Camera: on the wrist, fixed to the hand. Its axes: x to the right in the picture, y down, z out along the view.
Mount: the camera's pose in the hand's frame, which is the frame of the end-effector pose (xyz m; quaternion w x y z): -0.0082 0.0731 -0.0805 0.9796 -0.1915 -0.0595 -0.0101
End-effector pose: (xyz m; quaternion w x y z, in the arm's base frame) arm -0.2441 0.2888 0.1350 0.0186 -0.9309 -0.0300 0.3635
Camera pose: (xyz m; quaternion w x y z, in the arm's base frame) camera -0.1925 0.2143 0.1956 0.1582 0.8936 0.1095 -0.4056
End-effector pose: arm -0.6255 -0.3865 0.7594 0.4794 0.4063 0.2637 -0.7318
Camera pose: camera -0.5293 -0.3494 0.7239 0.5558 0.2600 0.3741 -0.6954
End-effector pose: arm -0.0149 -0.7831 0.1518 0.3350 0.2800 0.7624 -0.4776
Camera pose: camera 0.0252 -0.6820 0.1444 0.4223 0.1740 0.8212 -0.3419
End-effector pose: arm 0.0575 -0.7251 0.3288 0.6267 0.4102 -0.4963 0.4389
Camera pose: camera 0.0076 -0.6295 0.3127 0.6674 0.3130 -0.6034 0.3042
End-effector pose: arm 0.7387 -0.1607 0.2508 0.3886 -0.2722 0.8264 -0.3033
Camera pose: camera 0.6626 -0.0829 0.2440 0.3747 -0.3675 0.8418 -0.1266
